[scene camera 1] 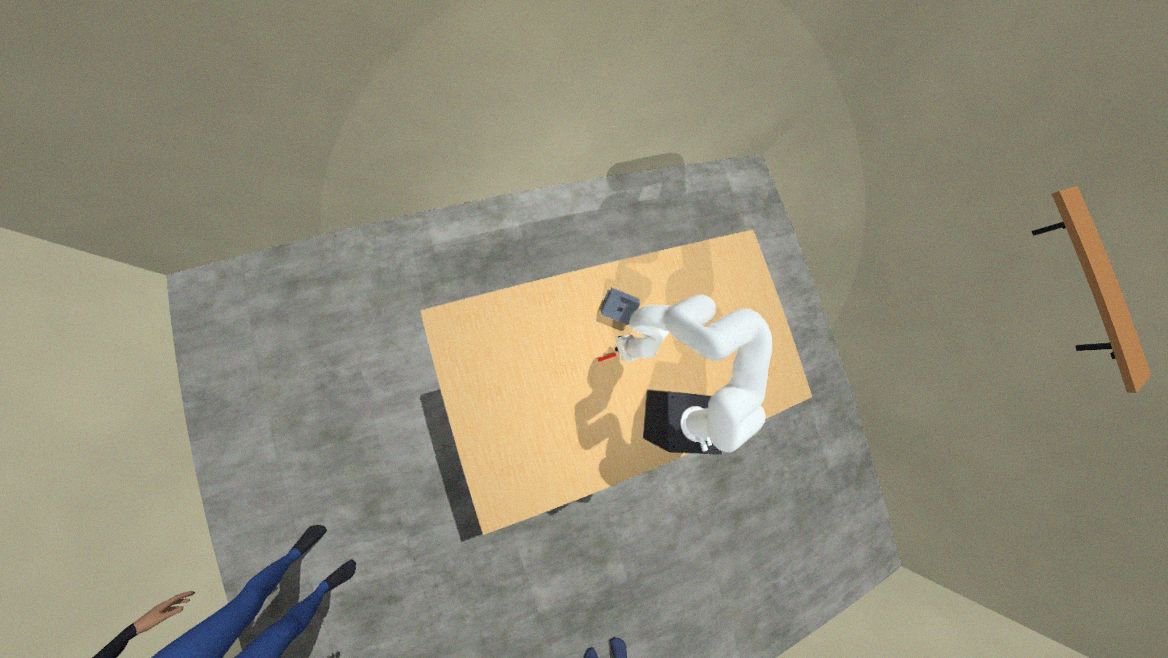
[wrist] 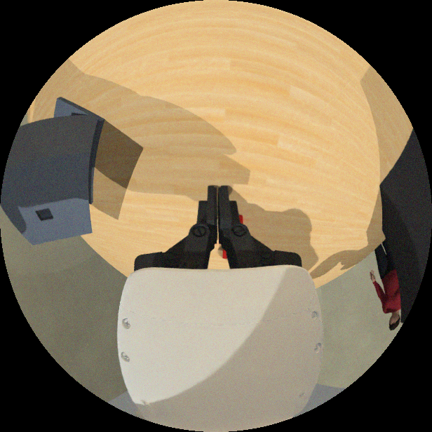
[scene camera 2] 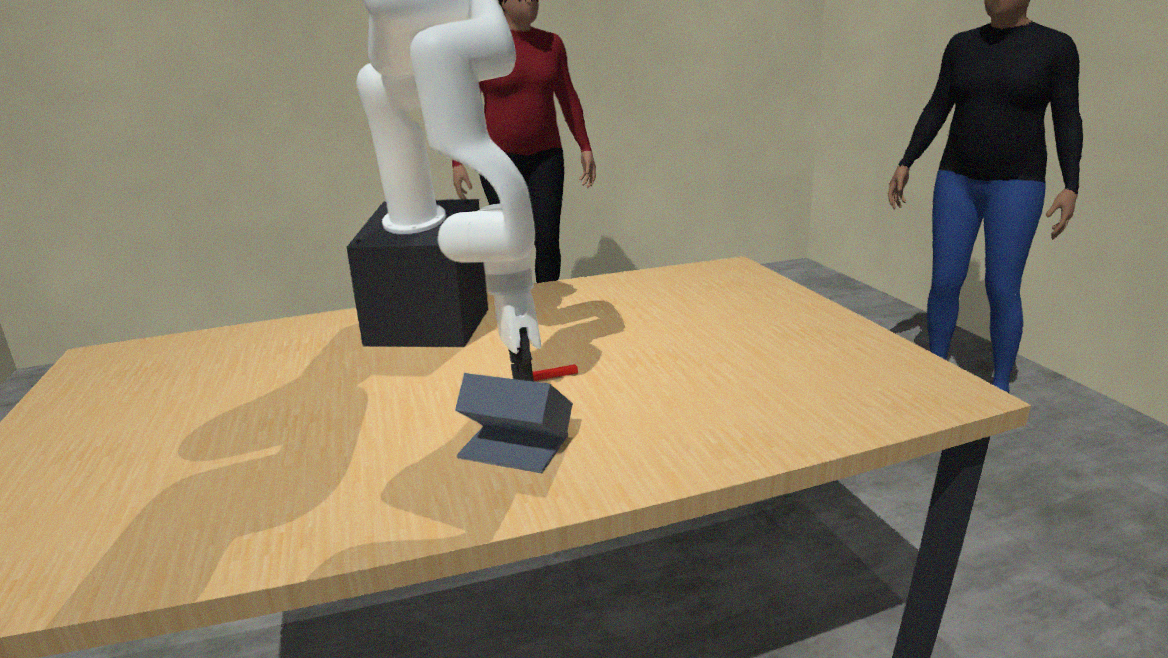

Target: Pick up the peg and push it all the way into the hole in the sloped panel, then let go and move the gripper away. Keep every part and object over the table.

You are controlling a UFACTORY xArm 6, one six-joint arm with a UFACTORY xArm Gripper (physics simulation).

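Frame: origin at the arm's base, x ahead, y down, z left, level; centimetres.
Seen in the pictures: gripper, fingertip midpoint: (scene camera 1: 618,348); arm's base, origin of the base link: (scene camera 1: 695,424) (scene camera 2: 414,220).
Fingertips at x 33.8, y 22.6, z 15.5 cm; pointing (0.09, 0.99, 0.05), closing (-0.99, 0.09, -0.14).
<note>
Pixels of each thing's top centre, then the offset from my fingertips to it. Level surfaces: height alone.
- red peg, middle of its top: (scene camera 2: 554,369) (scene camera 1: 607,357) dy -0.9, dx -2.7, dz +5.8 cm
- blue-grey block with the sloped panel, middle of its top: (scene camera 2: 511,372) (scene camera 1: 624,302) dy -11.1, dx +17.4, dz -3.7 cm
- wooden table, its level: dy +0.2 cm
The red peg (scene camera 1: 606,357) (scene camera 2: 557,371) (wrist: 241,219) lies flat on the table, with one end beside my fingers. In the wrist view, small parts of it show past the right finger, which hides the rest. My gripper (scene camera 1: 617,349) (scene camera 2: 521,377) (wrist: 216,198) is shut with nothing between its fingers, pointing down close to the table top. The blue-grey block with the sloped panel (scene camera 1: 611,304) (scene camera 2: 506,398) (wrist: 55,155) stands apart from the gripper, to its left in the wrist view. A dark square hole (wrist: 44,214) shows in its lighter face.
The wooden table (scene camera 1: 523,408) (scene camera 2: 776,367) (wrist: 250,50) bears everything. The arm's black base block (scene camera 1: 662,420) (scene camera 2: 408,294) (wrist: 410,200) stands at its far side in scene camera 2. Two people, one in red (scene camera 2: 523,98) and one in black (scene camera 2: 997,106), stand beyond the table.
</note>
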